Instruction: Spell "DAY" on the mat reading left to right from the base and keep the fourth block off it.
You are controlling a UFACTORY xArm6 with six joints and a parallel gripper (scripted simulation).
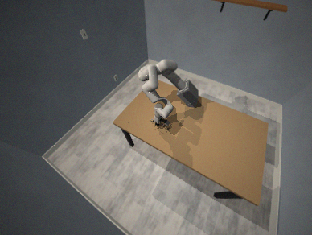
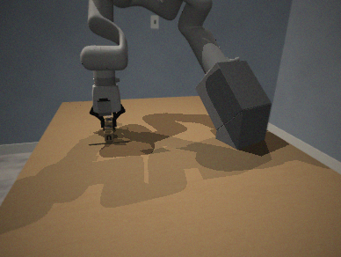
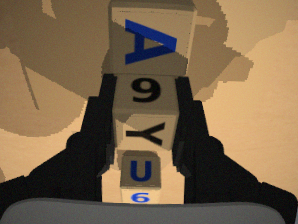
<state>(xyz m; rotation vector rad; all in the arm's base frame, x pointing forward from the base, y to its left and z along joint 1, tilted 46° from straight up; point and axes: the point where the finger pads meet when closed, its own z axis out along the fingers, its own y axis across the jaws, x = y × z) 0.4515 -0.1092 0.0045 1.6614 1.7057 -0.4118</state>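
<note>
Right now my hand is 50 mm to the right of the thin tan mat and 20 mm above it.
</note>
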